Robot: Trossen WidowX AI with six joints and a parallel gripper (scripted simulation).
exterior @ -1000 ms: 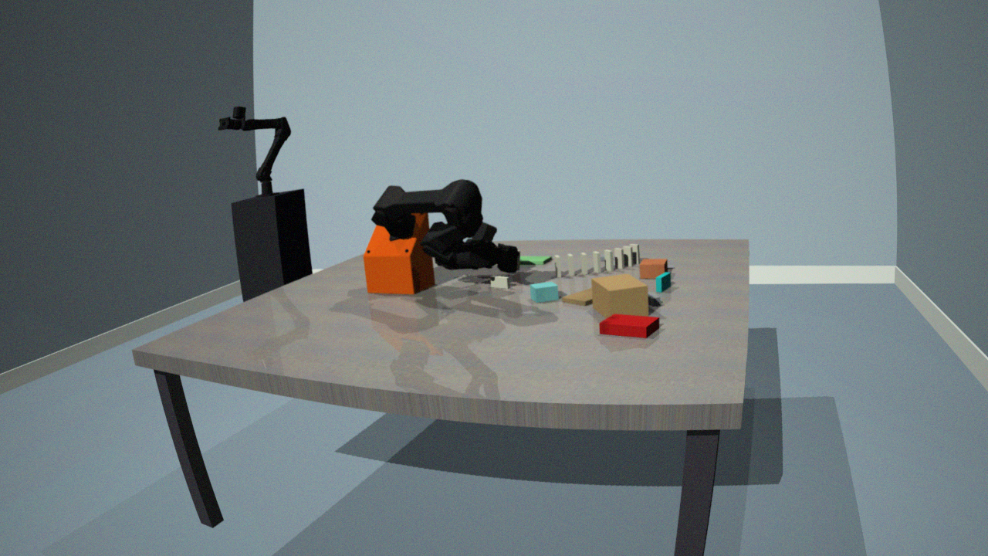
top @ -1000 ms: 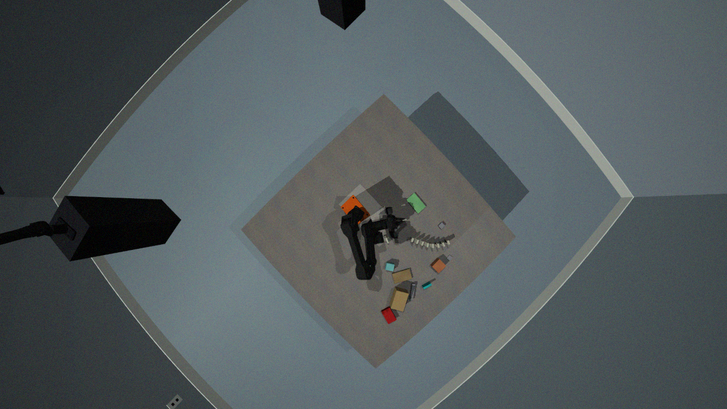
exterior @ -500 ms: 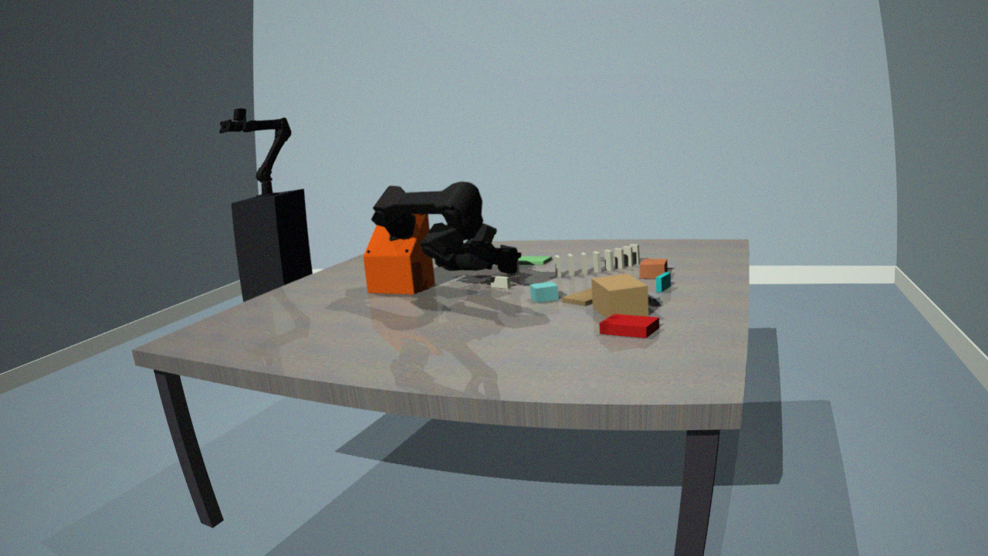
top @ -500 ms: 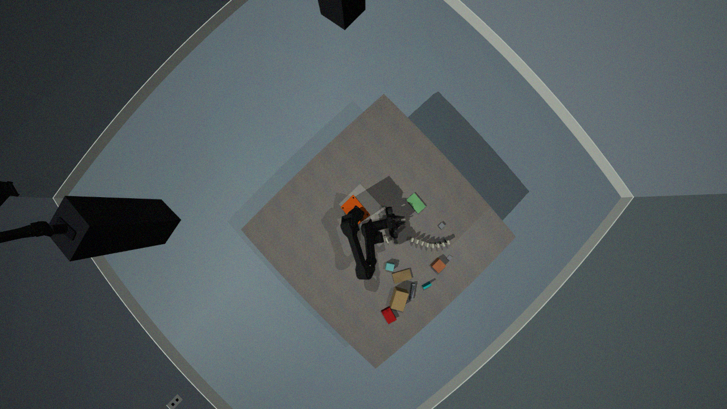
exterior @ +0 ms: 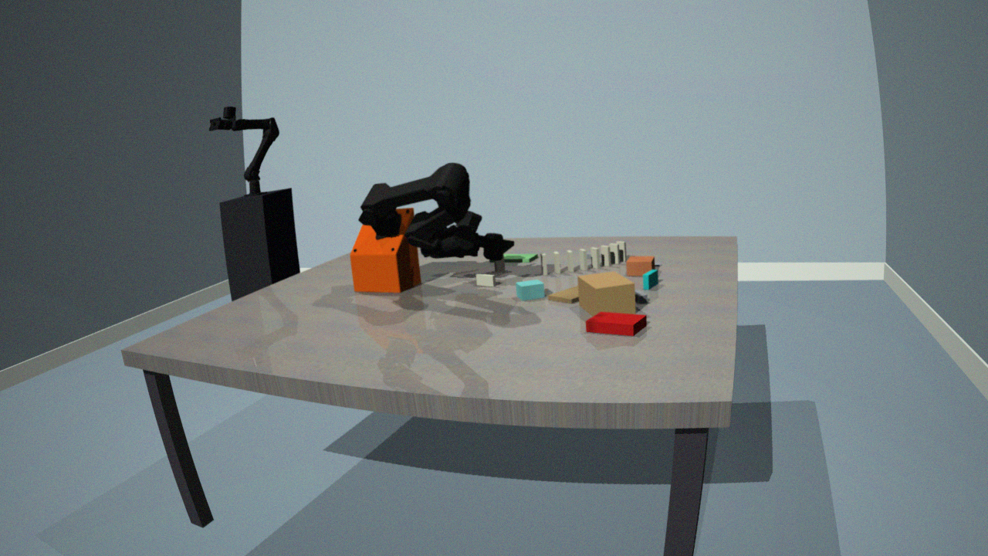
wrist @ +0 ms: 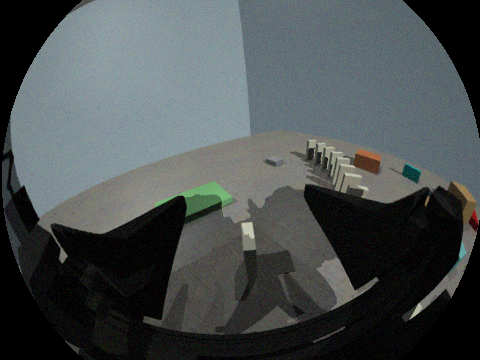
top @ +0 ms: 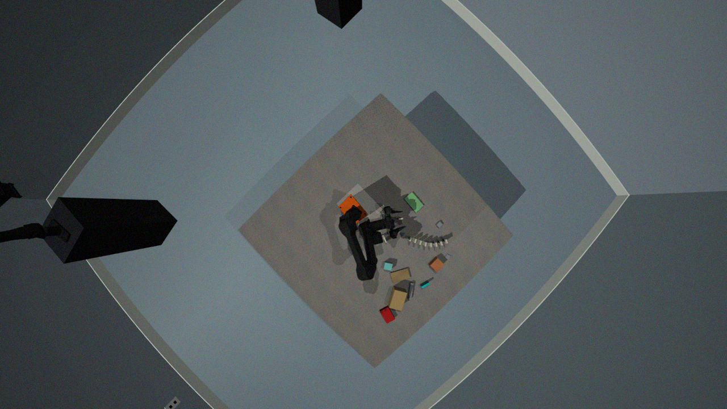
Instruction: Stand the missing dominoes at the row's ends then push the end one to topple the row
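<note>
My gripper tip is 13 cm to the right of the flat green block and 7 cm above it. From my gripper tip the other things lie so: orange block: 36 cm ahead, 9 cm to the right, 6 cm below; then cyan block: 12 cm ahead, 29 cm to the right, 6 cm below; then flat tan slab: 22 cm ahead, 29 cm to the right, 7 cm below.
</note>
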